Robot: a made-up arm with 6 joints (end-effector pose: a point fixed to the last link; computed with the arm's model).
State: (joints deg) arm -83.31 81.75 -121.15 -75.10 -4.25 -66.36
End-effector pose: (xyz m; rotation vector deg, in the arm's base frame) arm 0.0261 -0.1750 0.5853 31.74 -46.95 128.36
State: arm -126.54 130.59 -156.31 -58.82 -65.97 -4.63
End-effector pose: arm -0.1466 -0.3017 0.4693 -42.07 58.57 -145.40
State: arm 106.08 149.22 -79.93 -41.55 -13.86 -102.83
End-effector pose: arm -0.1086 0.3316 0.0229 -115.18 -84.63 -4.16
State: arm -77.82 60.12 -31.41 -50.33 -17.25 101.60
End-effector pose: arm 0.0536 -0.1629 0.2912 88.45 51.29 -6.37
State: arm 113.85 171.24 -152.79 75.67 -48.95 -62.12
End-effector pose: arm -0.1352 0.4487 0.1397 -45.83 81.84 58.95
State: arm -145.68 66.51 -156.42 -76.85 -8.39 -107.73
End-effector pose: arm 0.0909 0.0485 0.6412 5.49 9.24 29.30
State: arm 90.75 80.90 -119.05 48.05 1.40 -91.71
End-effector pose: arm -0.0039 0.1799 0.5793 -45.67 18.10 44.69
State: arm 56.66 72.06 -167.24 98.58 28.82 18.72
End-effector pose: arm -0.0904 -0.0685 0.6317 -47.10 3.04 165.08
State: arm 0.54 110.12 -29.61 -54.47 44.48 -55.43
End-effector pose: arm 0.1512 -0.0438 0.1179 114.34 -86.57 14.22
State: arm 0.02 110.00 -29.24 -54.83 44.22 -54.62
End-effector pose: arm 0.1498 -0.0452 0.1178 113.74 -87.51 14.32
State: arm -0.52 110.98 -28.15 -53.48 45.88 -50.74
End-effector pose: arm 0.1416 -0.0470 0.1157 107.85 -91.05 12.72
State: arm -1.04 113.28 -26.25 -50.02 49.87 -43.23
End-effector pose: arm 0.1256 -0.0487 0.1127 95.21 -96.16 9.86
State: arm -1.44 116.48 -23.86 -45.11 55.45 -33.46
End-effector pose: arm 0.1049 -0.0489 0.1118 78.03 -99.42 7.54
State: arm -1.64 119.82 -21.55 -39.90 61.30 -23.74
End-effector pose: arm 0.0855 -0.0471 0.1146 60.99 -99.02 7.01
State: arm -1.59 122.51 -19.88 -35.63 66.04 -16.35
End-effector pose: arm 0.0722 -0.0442 0.1189 48.44 -96.33 7.81
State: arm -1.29 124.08 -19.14 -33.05 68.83 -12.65
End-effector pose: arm 0.0661 -0.0418 0.1220 42.12 -93.88 8.56
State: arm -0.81 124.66 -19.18 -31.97 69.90 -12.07
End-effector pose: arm 0.0653 -0.0403 0.1228 40.66 -92.75 8.66
